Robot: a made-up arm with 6 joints.
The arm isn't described. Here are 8 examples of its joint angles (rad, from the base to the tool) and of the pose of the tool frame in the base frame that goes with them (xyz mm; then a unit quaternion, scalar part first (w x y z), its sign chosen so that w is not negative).
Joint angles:
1: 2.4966 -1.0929 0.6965 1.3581 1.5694 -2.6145
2: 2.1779 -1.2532 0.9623 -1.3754 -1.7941 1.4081
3: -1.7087 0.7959 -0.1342 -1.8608 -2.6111 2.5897
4: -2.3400 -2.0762 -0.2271 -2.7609 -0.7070 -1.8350
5: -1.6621 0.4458 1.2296 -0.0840 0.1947 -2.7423
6: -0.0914 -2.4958 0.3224 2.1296 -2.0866 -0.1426
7: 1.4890 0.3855 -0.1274 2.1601 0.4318 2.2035
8: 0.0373 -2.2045 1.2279 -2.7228 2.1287 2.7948
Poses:
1: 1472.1 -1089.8 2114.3 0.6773 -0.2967 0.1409 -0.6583
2: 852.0 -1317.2 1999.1 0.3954 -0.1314 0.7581 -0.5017
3: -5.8 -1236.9 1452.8 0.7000 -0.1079 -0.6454 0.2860
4: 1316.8 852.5 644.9 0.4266 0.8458 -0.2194 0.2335
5: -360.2 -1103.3 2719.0 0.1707 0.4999 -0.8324 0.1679
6: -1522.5 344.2 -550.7 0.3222 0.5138 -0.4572 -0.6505
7: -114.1 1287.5 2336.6 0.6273 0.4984 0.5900 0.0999
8: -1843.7 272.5 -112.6 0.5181 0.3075 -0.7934 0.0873
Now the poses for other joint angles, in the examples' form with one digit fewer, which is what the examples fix.
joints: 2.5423 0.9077 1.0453 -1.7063 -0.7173 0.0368
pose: -1647 937 1656 0.018 -0.287 -0.740 -0.608
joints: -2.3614 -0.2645 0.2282 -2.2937 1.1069 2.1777
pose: 34 -290 2513 0.073 -0.118 -0.174 -0.975
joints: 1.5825 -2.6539 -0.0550 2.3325 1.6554 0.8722
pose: -282 -1317 -461 0.029 0.617 0.532 0.580
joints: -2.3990 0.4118 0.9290 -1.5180 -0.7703 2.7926
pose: -882 -918 2395 0.597 -0.625 0.345 -0.365
